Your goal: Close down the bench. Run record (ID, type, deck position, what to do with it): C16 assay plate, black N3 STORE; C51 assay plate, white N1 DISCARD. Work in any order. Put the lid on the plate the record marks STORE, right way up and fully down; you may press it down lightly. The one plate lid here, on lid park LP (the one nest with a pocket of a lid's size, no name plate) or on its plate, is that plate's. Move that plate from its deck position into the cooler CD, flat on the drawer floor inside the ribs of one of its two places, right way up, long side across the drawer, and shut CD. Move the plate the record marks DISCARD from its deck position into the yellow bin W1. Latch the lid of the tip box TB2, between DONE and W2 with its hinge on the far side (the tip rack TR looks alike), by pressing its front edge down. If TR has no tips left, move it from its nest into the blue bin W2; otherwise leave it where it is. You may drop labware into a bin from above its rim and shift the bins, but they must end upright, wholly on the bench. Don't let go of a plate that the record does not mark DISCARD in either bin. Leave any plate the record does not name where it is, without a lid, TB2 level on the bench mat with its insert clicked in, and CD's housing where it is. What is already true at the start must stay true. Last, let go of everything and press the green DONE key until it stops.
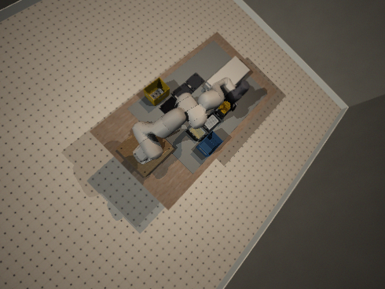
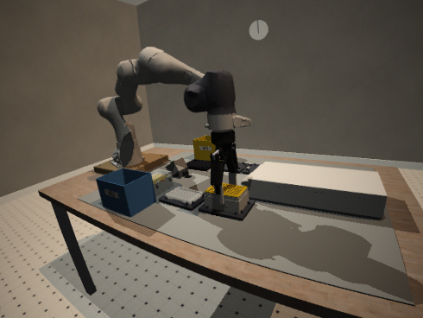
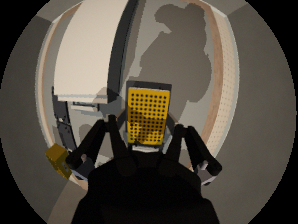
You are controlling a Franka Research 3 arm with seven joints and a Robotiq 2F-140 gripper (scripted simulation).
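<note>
Right now my hand is 10 mm to the left of the tip rack TR, 10 mm past it and 10 mm above it. Also, from my hand: cooler drawer: 200 mm to the left, 120 mm ahead, 40 mm below; then grey plate lid: 200 mm to the left, 90 mm ahead, 40 mm below; then cooler CD: 210 mm to the left, 170 mm ahead, 30 mm below.
</note>
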